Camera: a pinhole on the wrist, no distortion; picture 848 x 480 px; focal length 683.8 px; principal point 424.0 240.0 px. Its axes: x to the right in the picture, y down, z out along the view. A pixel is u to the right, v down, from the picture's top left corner.
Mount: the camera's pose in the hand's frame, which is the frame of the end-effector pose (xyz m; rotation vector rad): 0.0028 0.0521 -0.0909 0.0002 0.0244 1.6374
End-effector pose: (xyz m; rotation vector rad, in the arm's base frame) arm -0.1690 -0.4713 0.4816 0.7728 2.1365 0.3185
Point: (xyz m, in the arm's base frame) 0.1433 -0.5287 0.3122
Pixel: 351 382
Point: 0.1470 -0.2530 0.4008
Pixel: 788 165
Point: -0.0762 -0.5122 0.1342
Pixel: 26 20
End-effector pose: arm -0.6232 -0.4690 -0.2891 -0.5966 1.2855 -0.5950
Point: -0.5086 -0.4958 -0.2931
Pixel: 201 131
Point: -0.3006 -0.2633 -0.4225
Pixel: 771 222
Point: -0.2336 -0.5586 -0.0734
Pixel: 91 299
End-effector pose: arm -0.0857 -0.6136 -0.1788 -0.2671 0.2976 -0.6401
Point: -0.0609 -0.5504 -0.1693
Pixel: 464 392
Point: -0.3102 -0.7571 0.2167
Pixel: outside the picture
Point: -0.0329 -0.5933 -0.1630
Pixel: 336 138
